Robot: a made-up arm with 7 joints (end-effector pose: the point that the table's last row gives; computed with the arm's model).
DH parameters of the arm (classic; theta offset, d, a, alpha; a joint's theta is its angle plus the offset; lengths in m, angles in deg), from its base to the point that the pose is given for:
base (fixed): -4.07 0 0 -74.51
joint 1: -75.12 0.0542 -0.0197 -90
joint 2: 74 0 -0.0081 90
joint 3: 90 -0.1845 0.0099 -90
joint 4: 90 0.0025 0.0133 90
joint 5: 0 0.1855 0 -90
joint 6: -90 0 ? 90
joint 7: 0 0 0 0
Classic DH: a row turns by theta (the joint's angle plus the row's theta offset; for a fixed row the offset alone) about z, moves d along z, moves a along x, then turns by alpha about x.
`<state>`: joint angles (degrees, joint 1 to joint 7).
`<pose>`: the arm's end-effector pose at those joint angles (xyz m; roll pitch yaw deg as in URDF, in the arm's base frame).
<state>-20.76 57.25 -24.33 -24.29 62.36 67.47 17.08</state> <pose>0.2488 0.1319 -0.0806 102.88 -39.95 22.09</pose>
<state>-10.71 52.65 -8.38 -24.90 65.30 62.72 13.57</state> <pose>0.2338 0.1675 -0.0729 98.77 -38.77 32.45</pose>
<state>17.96 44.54 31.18 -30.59 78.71 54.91 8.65</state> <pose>0.1386 0.2550 -0.0301 111.14 -49.58 50.07</pose>
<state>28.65 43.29 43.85 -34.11 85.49 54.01 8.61</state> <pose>0.1011 0.2625 0.0003 128.08 -58.84 44.58</pose>
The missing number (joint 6, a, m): 0.0691
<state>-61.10 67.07 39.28 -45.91 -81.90 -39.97 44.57</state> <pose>0.0187 0.1225 0.1833 -174.24 -58.28 122.17</pose>
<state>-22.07 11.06 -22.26 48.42 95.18 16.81 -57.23</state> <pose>0.2181 0.0712 -0.3620 -163.06 60.76 90.95</pose>
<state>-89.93 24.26 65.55 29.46 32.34 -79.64 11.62</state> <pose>0.2732 0.2250 0.1202 -121.76 -52.94 167.10</pose>
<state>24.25 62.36 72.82 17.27 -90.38 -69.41 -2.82</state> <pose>0.0023 0.3908 0.0810 -102.12 -64.44 143.16</pose>
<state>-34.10 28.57 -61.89 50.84 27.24 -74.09 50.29</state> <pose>0.1766 0.0421 -0.3188 32.30 -20.61 -54.73</pose>
